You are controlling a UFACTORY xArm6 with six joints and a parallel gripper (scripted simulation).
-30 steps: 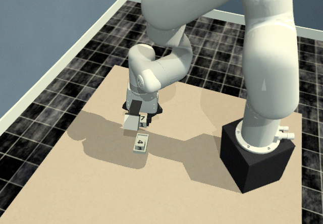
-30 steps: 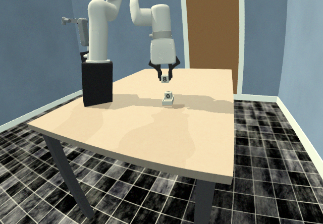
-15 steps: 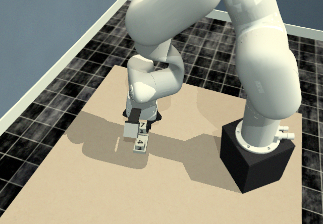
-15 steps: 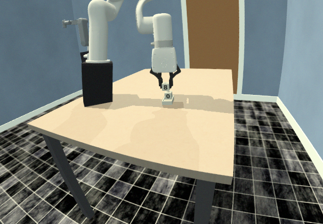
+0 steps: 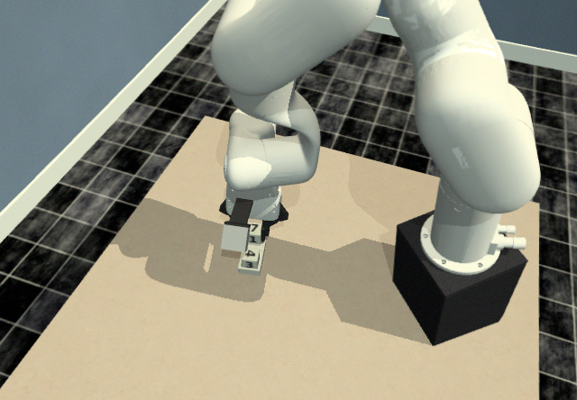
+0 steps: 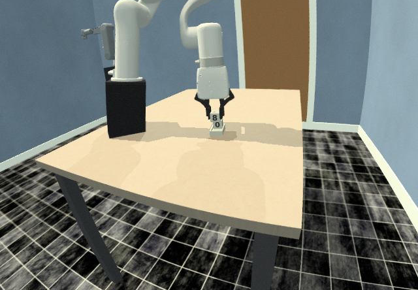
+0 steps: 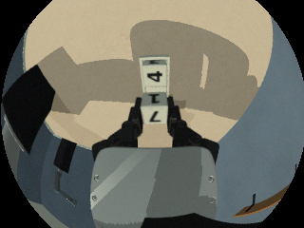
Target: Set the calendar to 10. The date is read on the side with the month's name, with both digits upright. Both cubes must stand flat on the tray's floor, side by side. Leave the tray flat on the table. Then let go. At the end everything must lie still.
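The white cube is 1 cm below my hand. Also, from my hand: tray: 2 cm to the left, 7 cm below.
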